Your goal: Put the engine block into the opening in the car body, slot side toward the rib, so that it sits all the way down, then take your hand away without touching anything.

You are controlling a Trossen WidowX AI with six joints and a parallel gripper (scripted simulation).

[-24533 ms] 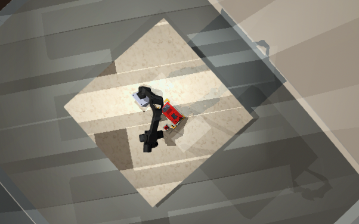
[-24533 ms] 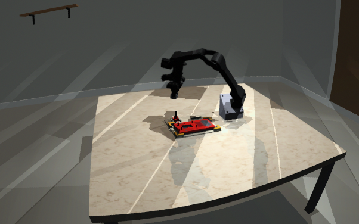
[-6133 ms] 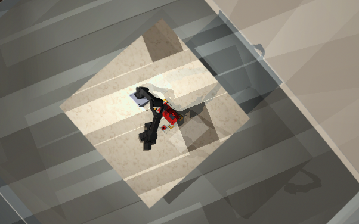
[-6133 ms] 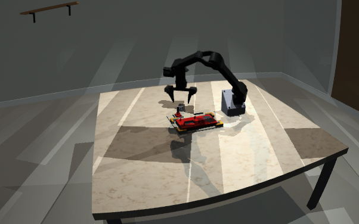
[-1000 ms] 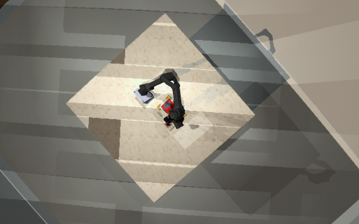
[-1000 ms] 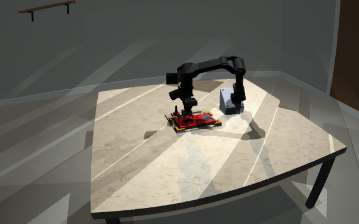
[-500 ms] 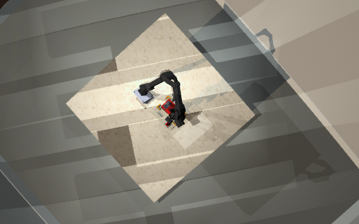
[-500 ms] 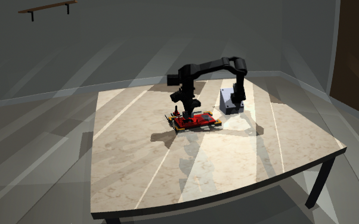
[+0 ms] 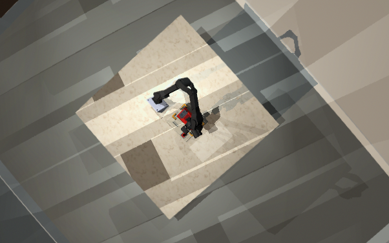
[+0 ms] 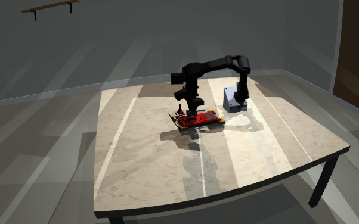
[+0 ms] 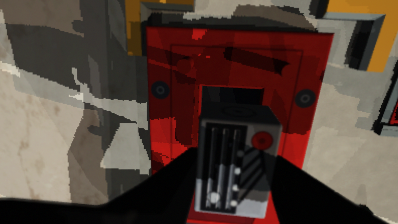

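My gripper tip is 10 mm above the grey-white engine block.
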